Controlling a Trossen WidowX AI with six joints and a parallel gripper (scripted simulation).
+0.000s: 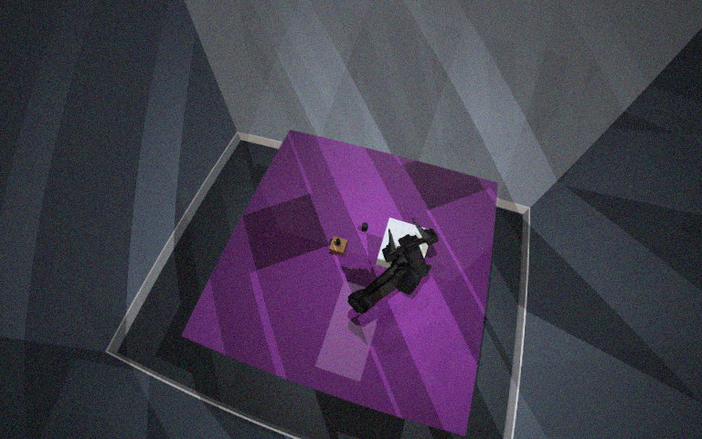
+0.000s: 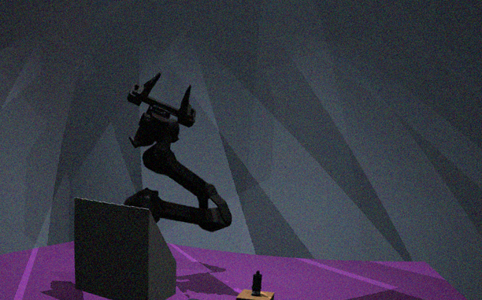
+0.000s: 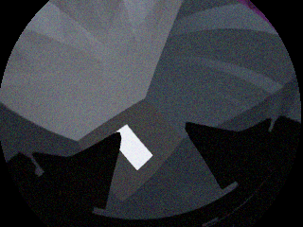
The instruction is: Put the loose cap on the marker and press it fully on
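Right now the dark cap is 500 mm below my gripper tip, 200 mm to the right of it and 160 mm ahead of it. Round my gripper tip: orange holder block: 500 mm below, 250 mm ahead, 60 mm to the right.
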